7 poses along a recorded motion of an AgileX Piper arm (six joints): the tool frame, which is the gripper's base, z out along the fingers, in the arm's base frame.
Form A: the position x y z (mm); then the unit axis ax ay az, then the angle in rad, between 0 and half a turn.
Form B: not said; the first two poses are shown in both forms.
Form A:
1: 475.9 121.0 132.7 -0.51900 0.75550 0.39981 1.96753
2: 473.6 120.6 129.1 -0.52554 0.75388 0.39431 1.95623
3: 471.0 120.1 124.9 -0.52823 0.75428 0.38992 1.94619
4: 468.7 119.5 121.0 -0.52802 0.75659 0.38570 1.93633
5: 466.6 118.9 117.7 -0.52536 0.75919 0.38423 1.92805
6: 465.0 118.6 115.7 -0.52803 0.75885 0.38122 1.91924
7: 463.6 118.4 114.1 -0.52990 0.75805 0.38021 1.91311
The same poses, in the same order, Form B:
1: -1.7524 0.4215 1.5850 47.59 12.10 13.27
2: -1.7497 0.4262 1.5663 47.36 12.06 12.91
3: -1.7468 0.4337 1.5546 47.10 12.01 12.49
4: -1.7439 0.4447 1.5475 46.87 11.95 12.10
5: -1.7390 0.4543 1.5454 46.66 11.89 11.77
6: -1.7349 0.4592 1.5344 46.50 11.86 11.57
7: -1.7307 0.4611 1.5268 46.36 11.84 11.41
